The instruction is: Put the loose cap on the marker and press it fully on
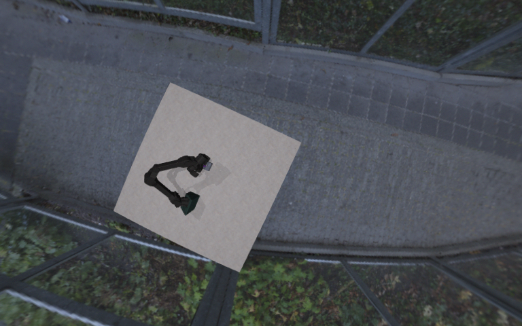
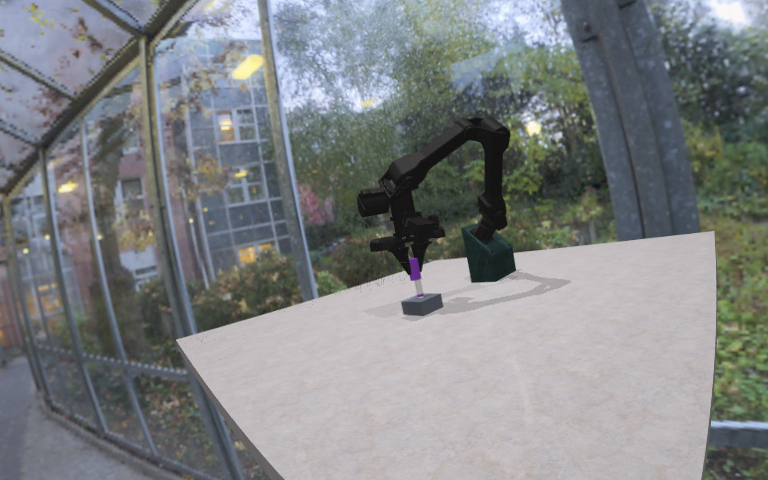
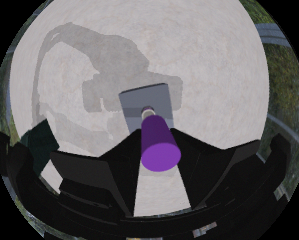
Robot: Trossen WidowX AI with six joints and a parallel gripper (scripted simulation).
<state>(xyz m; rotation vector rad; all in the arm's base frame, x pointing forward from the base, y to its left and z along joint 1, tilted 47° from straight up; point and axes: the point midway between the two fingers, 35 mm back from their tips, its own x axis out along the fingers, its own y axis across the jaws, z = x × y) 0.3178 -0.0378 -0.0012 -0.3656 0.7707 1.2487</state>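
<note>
Now: the block 80 mm below my gripper tip. Round my gripper tip: purple cap: 10 mm above.
</note>
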